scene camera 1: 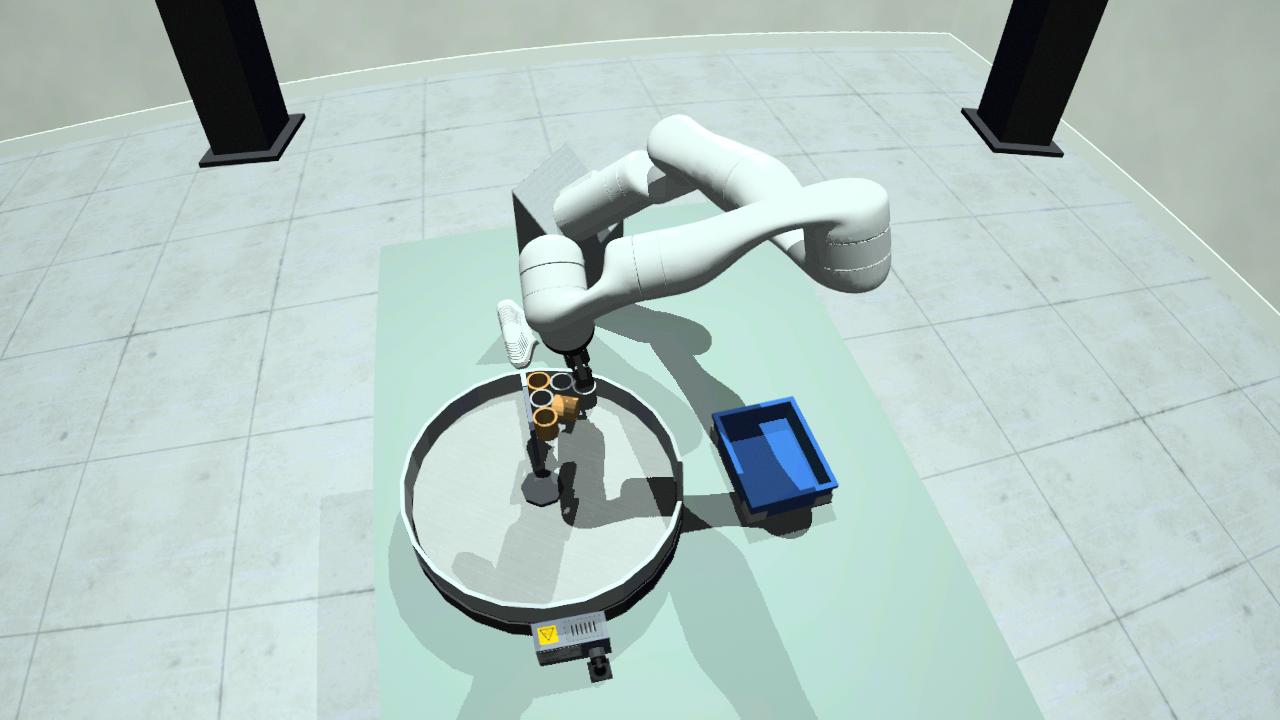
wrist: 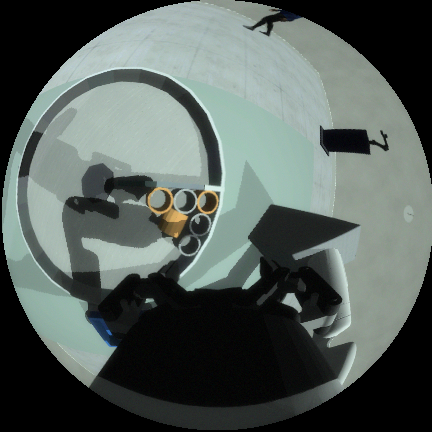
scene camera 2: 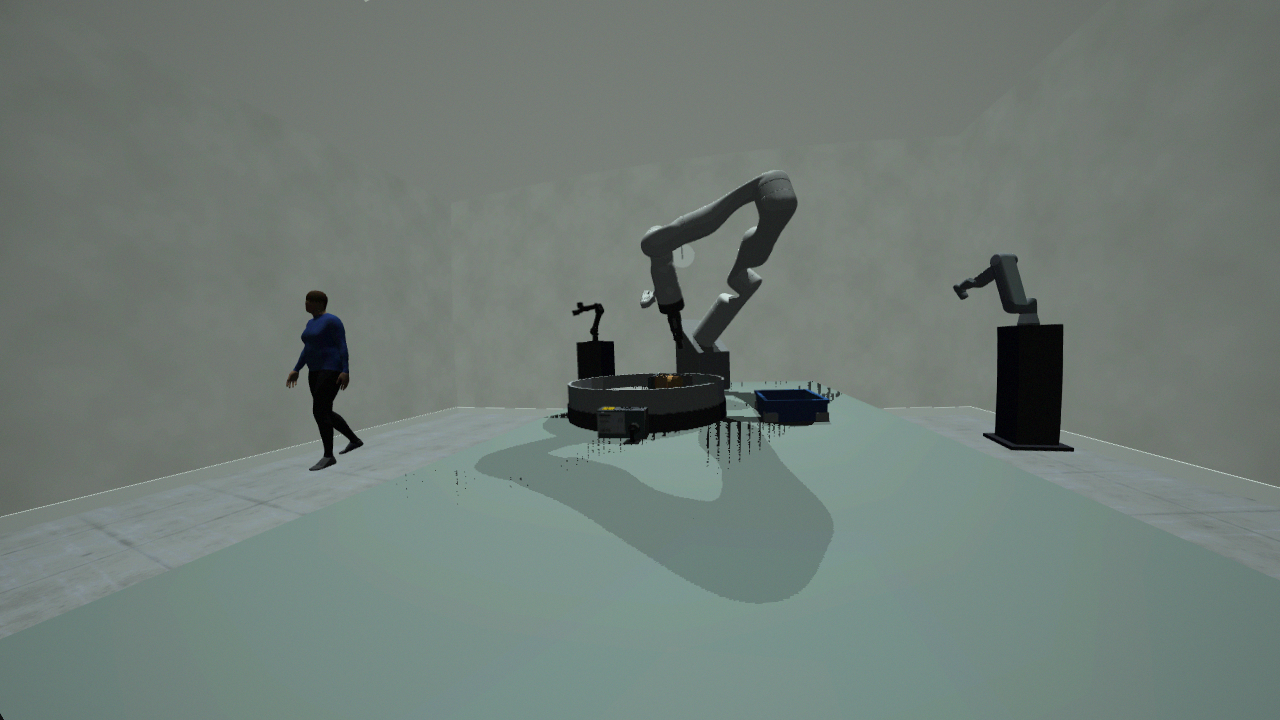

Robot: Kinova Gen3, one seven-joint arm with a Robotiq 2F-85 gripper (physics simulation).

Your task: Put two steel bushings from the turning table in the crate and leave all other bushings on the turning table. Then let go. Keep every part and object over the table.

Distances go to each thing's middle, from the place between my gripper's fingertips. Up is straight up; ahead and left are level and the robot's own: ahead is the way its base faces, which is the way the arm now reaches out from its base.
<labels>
I see the blue crate (scene camera 1: 776,465) 320 mm to the left of my hand, 170 mm below it and 100 mm ahead of it.
</labels>
